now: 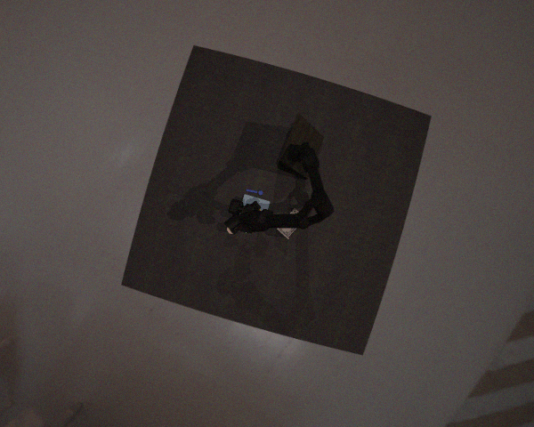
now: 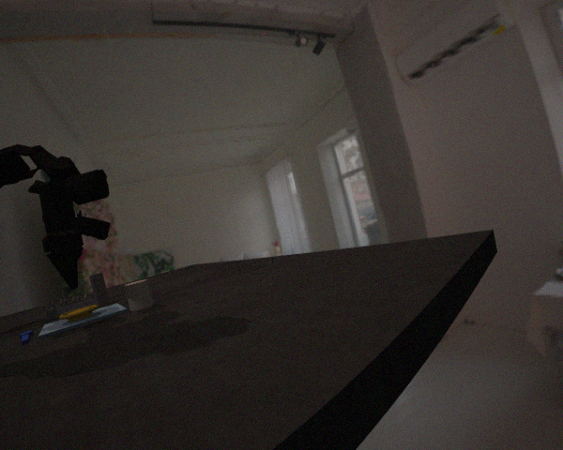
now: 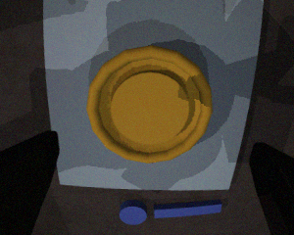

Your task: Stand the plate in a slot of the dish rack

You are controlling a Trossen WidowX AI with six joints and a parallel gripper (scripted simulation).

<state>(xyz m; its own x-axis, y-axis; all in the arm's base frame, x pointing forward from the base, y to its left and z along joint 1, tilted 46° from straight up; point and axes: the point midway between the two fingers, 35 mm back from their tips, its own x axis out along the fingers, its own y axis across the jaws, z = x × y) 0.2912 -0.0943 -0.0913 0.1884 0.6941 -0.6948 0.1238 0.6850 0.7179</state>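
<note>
My gripper tip is 50 mm above the yellow plate. Round my gripper tip: blue spoon (100 mm behind, 60 mm below); then light blue mat (60 mm below); then beige cylinder (100 mm ahead, 80 mm to the right, 40 mm below).
</note>
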